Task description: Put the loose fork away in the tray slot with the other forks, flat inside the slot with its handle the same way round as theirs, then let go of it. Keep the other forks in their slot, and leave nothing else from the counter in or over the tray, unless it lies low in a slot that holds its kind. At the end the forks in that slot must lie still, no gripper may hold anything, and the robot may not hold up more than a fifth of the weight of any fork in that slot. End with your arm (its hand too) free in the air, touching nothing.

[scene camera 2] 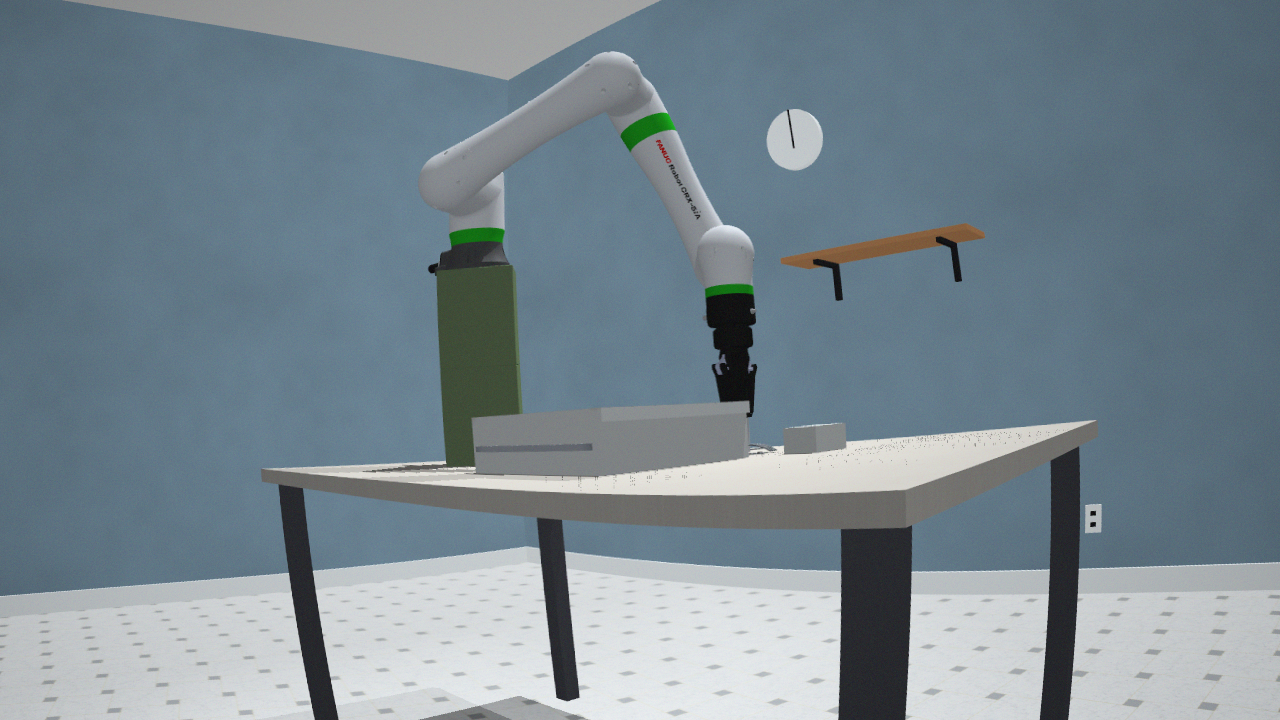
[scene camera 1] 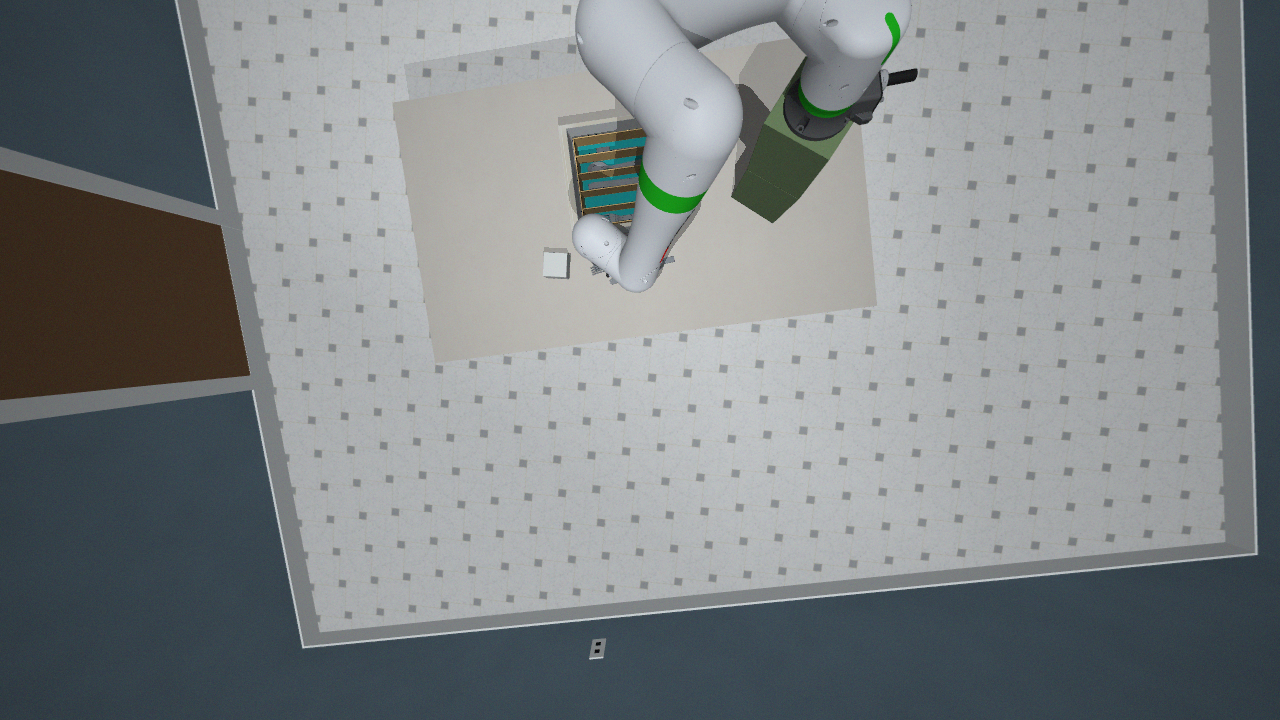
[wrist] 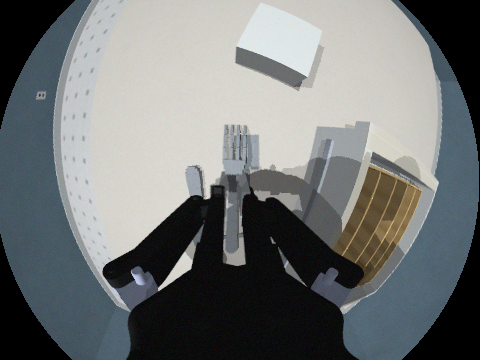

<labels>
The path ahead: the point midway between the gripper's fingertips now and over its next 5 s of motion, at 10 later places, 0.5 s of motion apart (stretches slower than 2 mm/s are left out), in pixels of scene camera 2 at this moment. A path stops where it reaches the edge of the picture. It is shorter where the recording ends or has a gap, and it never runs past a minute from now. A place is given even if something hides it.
My gripper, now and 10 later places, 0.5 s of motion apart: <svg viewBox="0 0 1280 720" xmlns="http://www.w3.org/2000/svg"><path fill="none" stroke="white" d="M740 452L739 437L737 403L735 370L734 359L711 360L657 362L657 362L657 362L658 371L659 392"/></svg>
</labels>
